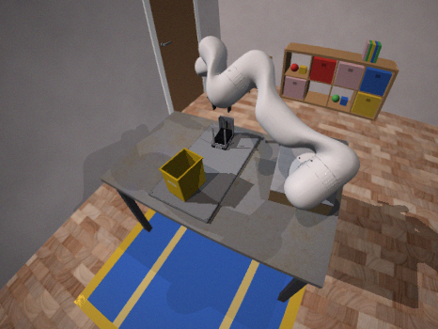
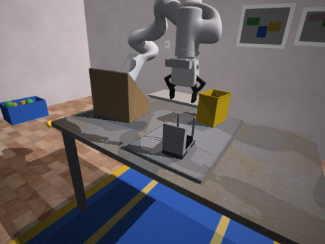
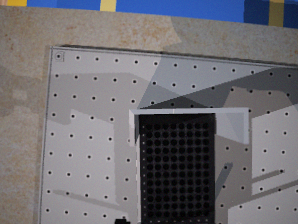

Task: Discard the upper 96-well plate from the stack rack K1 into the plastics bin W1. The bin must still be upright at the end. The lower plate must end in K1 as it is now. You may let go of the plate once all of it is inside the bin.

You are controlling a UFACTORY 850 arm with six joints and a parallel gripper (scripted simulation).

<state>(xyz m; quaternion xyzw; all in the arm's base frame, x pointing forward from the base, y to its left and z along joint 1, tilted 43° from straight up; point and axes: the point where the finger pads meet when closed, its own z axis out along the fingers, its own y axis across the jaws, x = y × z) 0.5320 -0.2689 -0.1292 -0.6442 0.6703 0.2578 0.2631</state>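
My gripper is now 20 cm above the black 96-well plate. Round my hand: yellow plastics bin: 6 cm ahead, 42 cm to the left, 15 cm below.
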